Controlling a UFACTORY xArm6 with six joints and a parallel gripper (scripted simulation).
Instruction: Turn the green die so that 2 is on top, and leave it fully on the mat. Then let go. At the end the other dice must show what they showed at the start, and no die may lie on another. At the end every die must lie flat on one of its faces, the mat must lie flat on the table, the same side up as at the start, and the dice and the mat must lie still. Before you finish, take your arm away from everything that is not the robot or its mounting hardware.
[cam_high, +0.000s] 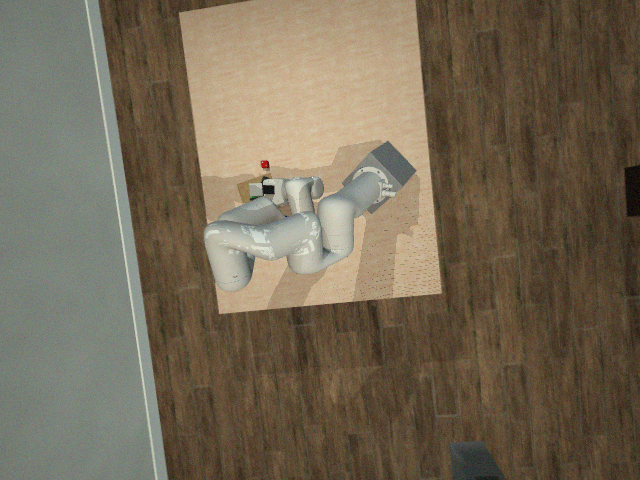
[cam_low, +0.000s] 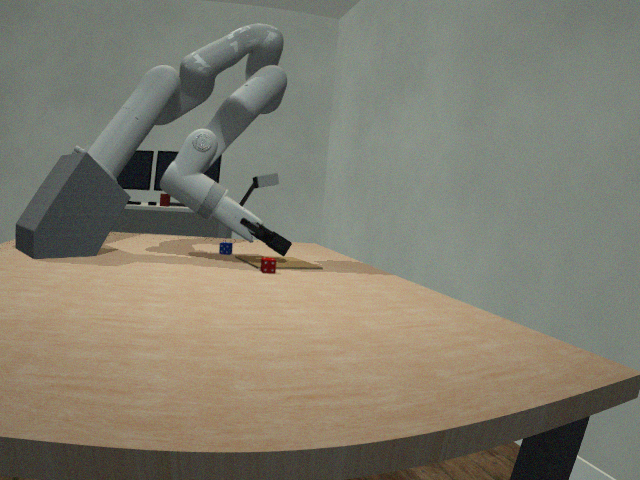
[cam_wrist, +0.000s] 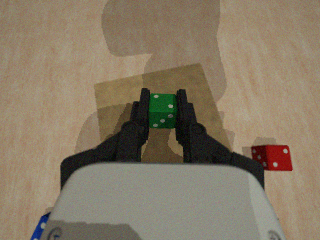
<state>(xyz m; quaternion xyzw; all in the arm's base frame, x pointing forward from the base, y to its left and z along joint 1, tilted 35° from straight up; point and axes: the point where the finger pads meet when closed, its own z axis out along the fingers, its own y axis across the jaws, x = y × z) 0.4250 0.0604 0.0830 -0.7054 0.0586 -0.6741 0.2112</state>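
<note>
The tan mat lies 4 cm below my hand. Round my hand: blue die 12 cm behind, 7 cm to the left, 3 cm below; then red die 12 cm to the right, 3 cm below, 1 cm behind; then green die 1 cm below, 1 cm ahead.
</note>
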